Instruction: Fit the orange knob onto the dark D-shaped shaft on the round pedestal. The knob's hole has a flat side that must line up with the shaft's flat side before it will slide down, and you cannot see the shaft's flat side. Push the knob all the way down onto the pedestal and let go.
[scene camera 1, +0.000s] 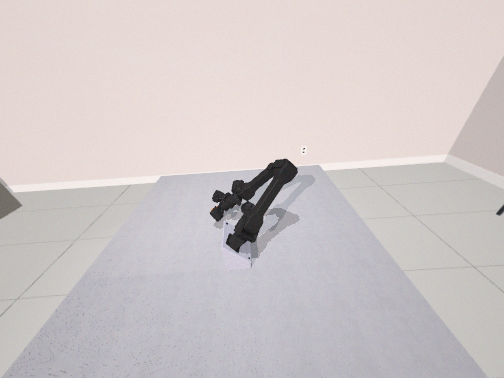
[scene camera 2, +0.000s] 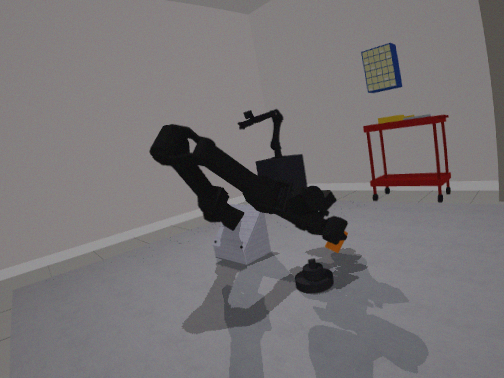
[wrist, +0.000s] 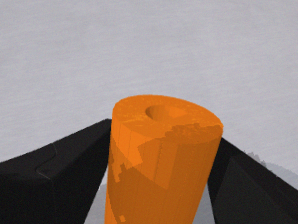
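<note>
My gripper (scene camera 2: 341, 236), (wrist: 161, 136) visible. Orange knob (wrist: 162, 148), dark round pedestal (scene camera 2: 313, 279) visible too.
</note>
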